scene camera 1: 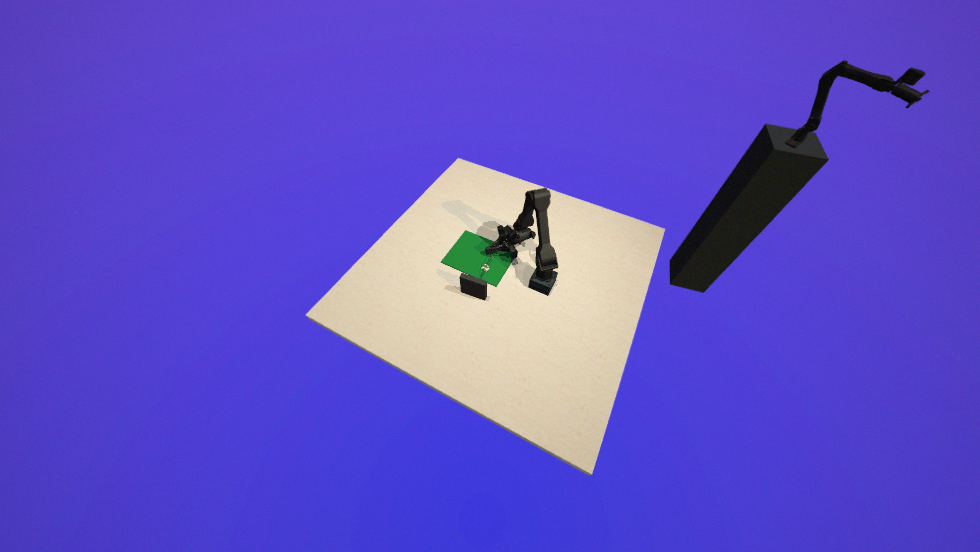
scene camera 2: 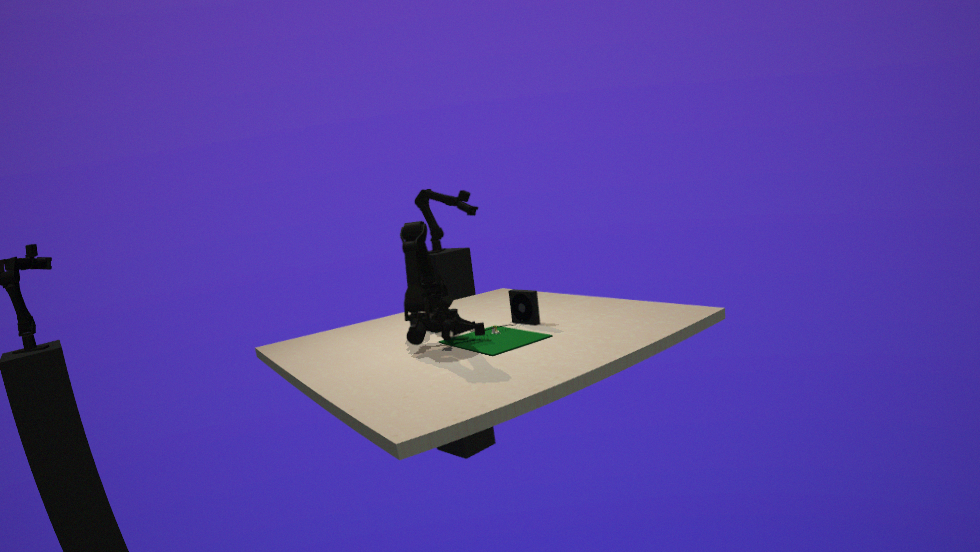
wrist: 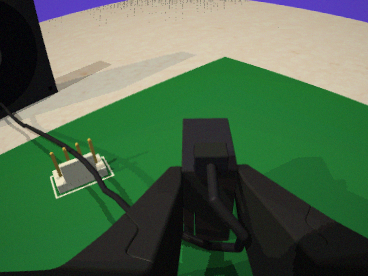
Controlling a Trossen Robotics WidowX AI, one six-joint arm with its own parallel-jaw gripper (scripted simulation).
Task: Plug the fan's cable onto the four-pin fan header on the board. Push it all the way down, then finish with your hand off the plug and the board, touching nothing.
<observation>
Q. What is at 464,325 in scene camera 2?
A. My gripper.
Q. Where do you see a black fan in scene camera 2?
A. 524,305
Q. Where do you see a black fan plug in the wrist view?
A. At 204,140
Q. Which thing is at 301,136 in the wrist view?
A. A green board.
</observation>
